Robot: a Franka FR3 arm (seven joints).
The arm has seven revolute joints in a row. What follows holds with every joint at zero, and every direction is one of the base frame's. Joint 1 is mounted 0.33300 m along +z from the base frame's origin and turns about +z. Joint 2 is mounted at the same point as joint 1 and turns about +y. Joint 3 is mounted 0.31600 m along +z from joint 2 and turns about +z. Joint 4 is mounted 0.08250 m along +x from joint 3 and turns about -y. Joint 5 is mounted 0.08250 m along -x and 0.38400 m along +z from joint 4 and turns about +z. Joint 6 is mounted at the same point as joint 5 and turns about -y. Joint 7 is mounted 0.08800 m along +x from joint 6 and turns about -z. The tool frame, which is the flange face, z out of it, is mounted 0.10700 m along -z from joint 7; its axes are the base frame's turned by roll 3.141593, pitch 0.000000 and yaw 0.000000 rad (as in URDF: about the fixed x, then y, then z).
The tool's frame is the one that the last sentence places.
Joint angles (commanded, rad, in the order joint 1, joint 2, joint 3, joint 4, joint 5, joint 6, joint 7), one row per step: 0.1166, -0.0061, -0.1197, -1.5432, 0.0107, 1.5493, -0.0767; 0.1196, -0.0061, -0.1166, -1.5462, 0.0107, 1.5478, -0.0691; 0.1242, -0.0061, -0.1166, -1.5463, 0.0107, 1.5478, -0.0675; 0.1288, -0.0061, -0.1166, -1.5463, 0.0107, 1.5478, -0.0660; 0.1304, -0.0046, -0.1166, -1.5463, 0.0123, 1.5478, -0.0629; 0.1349, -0.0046, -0.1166, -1.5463, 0.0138, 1.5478, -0.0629; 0.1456, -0.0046, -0.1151, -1.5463, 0.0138, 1.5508, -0.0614; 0.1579, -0.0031, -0.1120, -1.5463, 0.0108, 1.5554, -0.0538; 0.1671, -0.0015, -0.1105, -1.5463, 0.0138, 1.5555, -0.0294; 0.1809, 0.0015, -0.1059, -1.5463, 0.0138, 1.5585, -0.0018; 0.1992, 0.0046, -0.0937, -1.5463, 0.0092, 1.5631, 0.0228; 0.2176, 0.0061, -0.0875, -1.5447, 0.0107, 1.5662, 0.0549; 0.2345, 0.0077, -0.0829, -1.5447, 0.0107, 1.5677, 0.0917; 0.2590, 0.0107, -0.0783, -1.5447, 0.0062, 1.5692, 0.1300; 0.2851, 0.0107, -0.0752, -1.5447, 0.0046, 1.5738, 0.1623; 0.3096, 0.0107, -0.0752, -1.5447, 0.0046, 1.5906, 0.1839
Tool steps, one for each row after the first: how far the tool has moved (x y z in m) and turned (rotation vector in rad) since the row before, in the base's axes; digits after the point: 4 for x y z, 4 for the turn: -0.0002, 0.0034, -0.0015, 0.0001, 0.0046, -0.0015; 0.0000, 0.0025, 0.0000, 0.0000, 0.0001, 0.0030; 0.0000, 0.0025, 0.0000, 0.0000, 0.0000, 0.0031; 0.0004, 0.0011, -0.0008, 0.0014, 0.0015, -0.0015; 0.0000, 0.0026, 0.0000, 0.0015, 0.0000, 0.0045; 0.0001, 0.0067, 0.0003, 0.0001, -0.0030, 0.0107; 0.0006, 0.0083, -0.0004, -0.0030, -0.0031, 0.0077; 0.0002, 0.0063, -0.0009, 0.0030, 0.0020, -0.0136; 0.0005, 0.0103, -0.0014, -0.0001, 0.0004, -0.0092; -0.0001, 0.0166, -0.0013, -0.0045, -0.0016, 0.0058; -0.0009, 0.0139, 0.0002, 0.0022, -0.0027, -0.0075; -0.0011, 0.0120, -0.0008, 0.0004, 0.0005, -0.0153; -0.0016, 0.0157, -0.0015, -0.0044, 0.0011, -0.0093; -0.0027, 0.0159, 0.0004, -0.0002, -0.0046, -0.0031; -0.0013, 0.0137, 0.0015, 0.0042, -0.0162, 0.0028
